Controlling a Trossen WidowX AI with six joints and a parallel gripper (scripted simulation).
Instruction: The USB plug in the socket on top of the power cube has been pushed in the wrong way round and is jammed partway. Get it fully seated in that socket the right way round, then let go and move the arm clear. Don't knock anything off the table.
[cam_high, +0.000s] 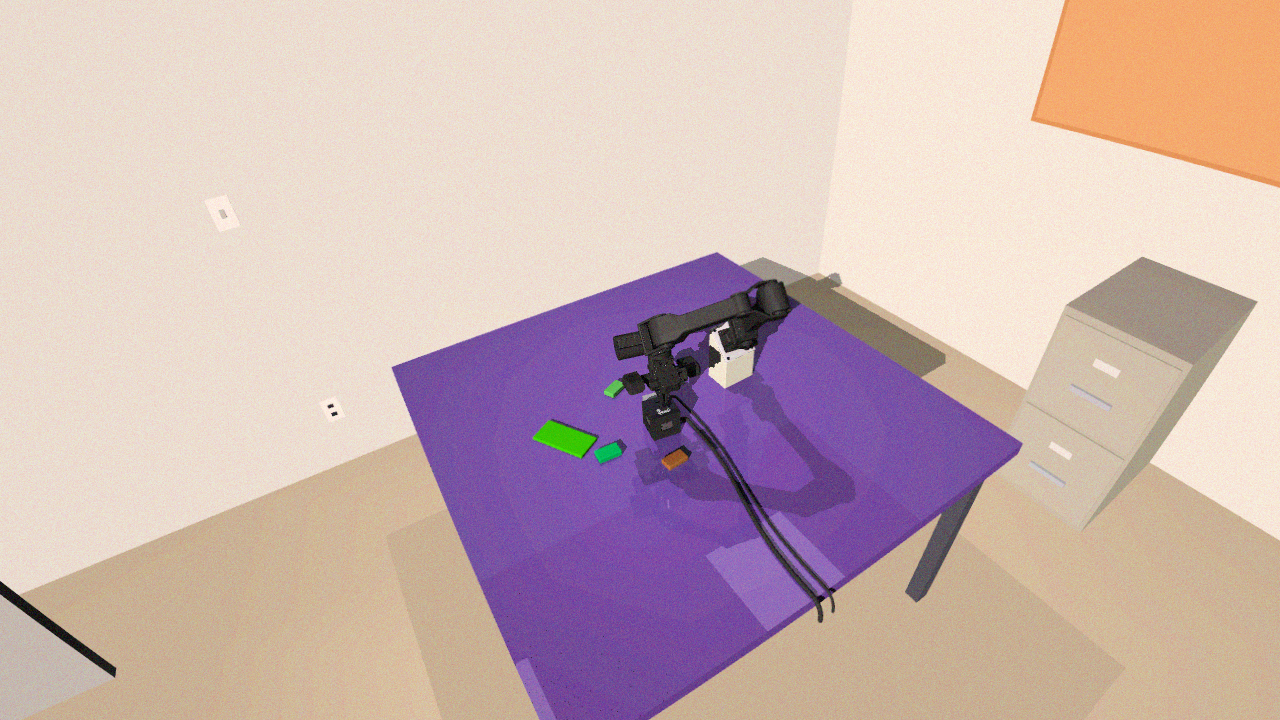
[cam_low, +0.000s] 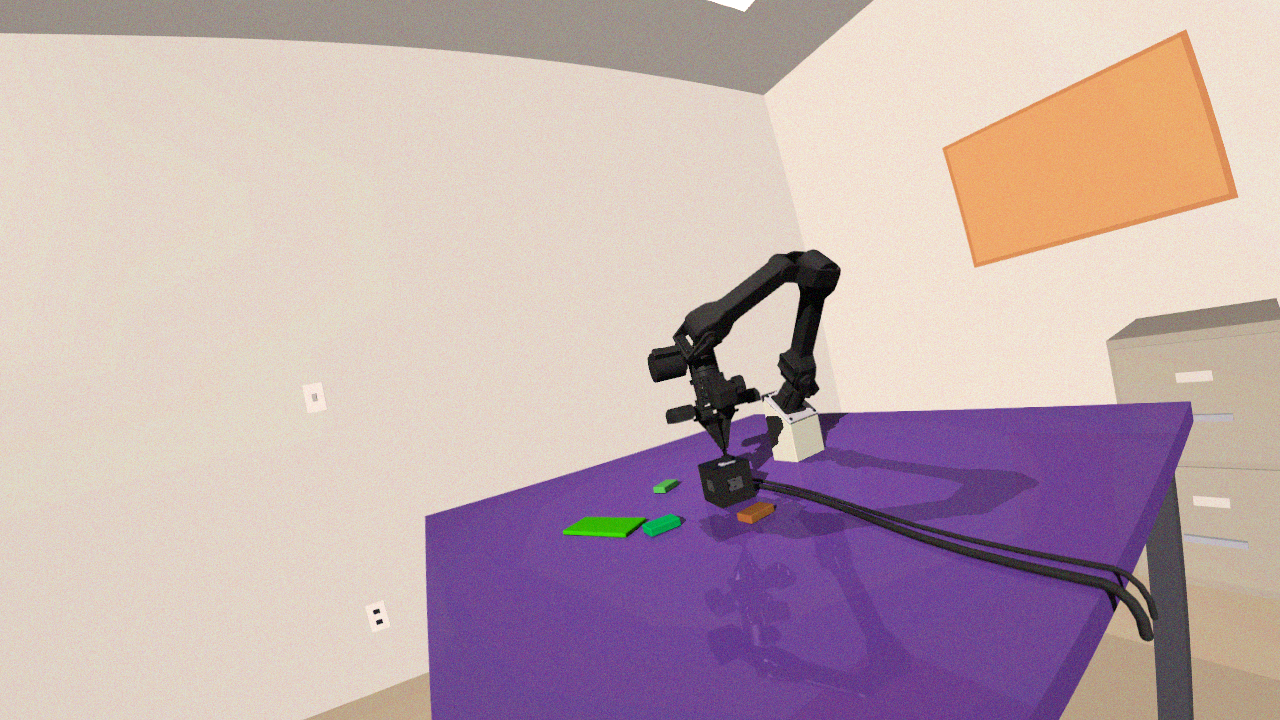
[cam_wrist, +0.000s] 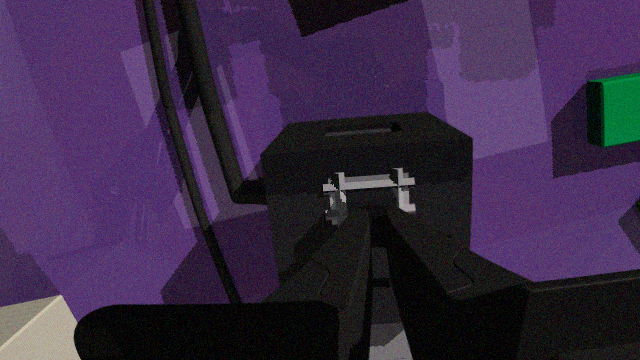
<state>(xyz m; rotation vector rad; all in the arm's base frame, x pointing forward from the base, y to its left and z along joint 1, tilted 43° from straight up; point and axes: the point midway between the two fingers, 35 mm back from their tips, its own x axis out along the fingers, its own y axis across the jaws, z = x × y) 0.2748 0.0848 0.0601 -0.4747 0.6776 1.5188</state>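
Right now the USB plug is 20 mm below my gripper tip. Also, from my gripper tip: orange block (100 mm to the left, 100 mm below, 30 mm ahead); then teal block (160 mm ahead, 100 mm below); then USB socket (40 mm below).
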